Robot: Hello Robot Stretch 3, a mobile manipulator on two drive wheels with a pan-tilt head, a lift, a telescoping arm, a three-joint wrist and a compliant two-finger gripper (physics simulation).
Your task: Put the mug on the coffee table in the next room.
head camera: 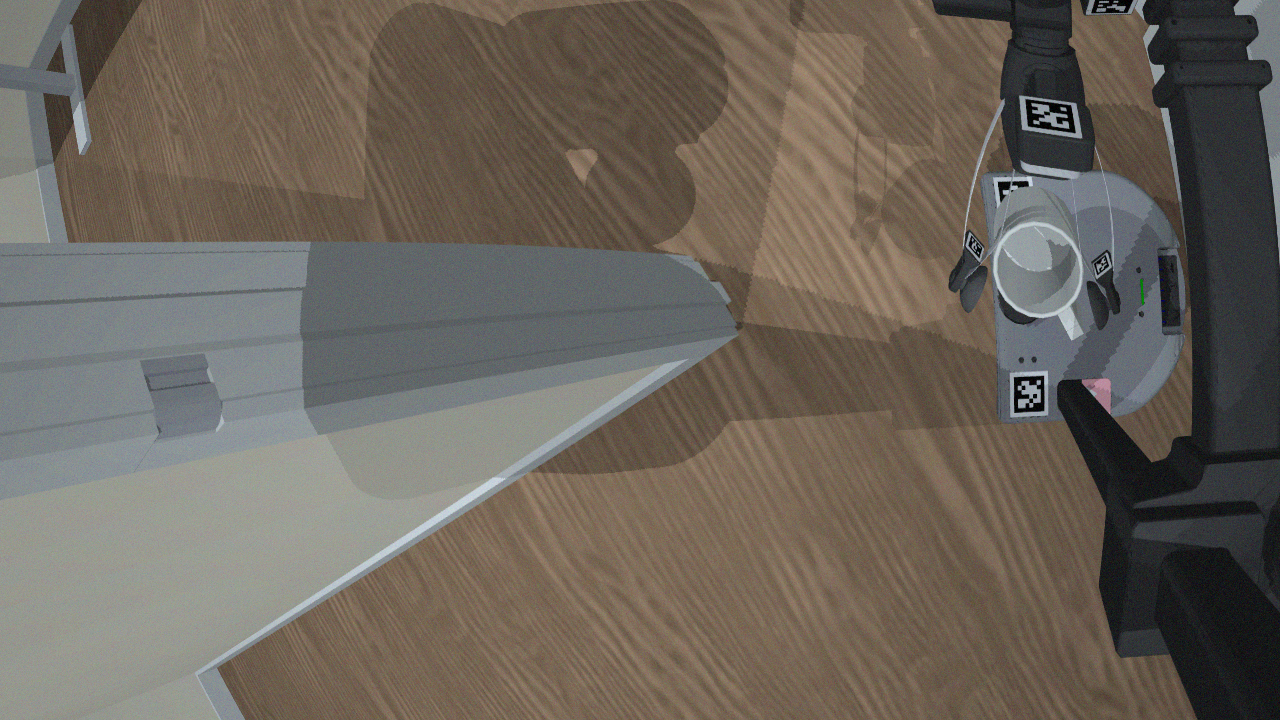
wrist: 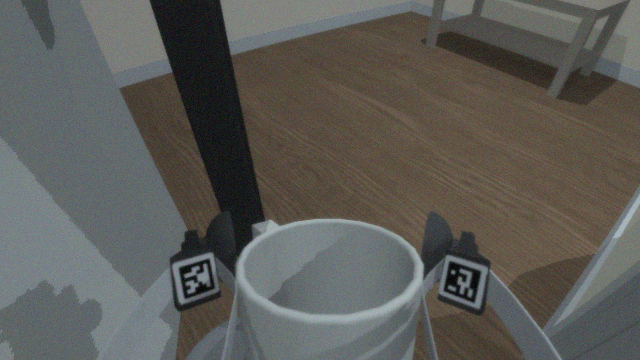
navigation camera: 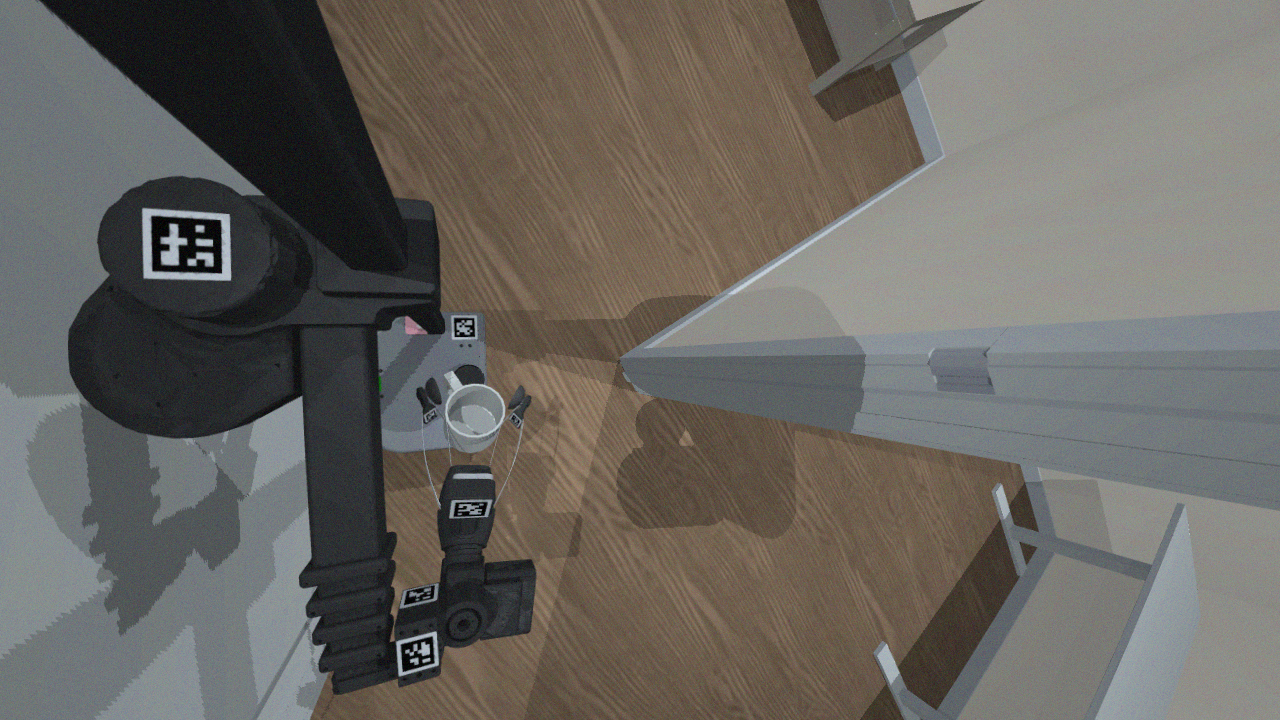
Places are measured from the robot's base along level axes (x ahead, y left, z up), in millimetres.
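Where they show: gripper, fingertip midpoint: (head camera: pixel 1034 316) (navigation camera: pixel 477 383); robot's base at its link origin: (navigation camera: pixel 466 377).
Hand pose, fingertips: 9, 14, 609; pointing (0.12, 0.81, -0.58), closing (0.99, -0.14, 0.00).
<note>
Things, the pixels of their centre, and the offset from my fingertips, as dx, dy, dz. "pt": a spot on its surface instead.
- white mug at the middle of its body: (head camera: pixel 1045 264) (navigation camera: pixel 468 411) -14, -41, -4
- door frame at a spot on its surface: (head camera: pixel 492 295) pt +482, -43, +8
- small metal plate at a spot on its surface: (head camera: pixel 183 394) (navigation camera: pixel 960 372) pt +469, +6, +393
My gripper (head camera: pixel 1035 296) (navigation camera: pixel 476 395) (wrist: pixel 328 237) is shut on the white mug (head camera: pixel 1038 268) (navigation camera: pixel 474 416) (wrist: pixel 330 340), with one finger pad on each side. The mug is upright, open end up, its handle pointing away from the wrist, and is held above my grey base (head camera: pixel 1100 205). A grey table with a lower shelf (navigation camera: pixel 845 76) (wrist: pixel 574 55) stands beyond the wood floor, at the upper right of the navigation and wrist views. Another pale piece of furniture with legs (head camera: pixel 78 116) (navigation camera: pixel 1154 608) stands across the wall end. I cannot tell which is the coffee table.
A grey wall end or door frame (head camera: pixel 492 295) (navigation camera: pixel 760 376) with a small metal plate (head camera: pixel 183 394) (navigation camera: pixel 959 368) juts toward my base. A pale grey surface (navigation camera: pixel 179 555) (wrist: pixel 65 165) lies close on my other side. My black mast (wrist: pixel 210 100) crosses the wrist view.
</note>
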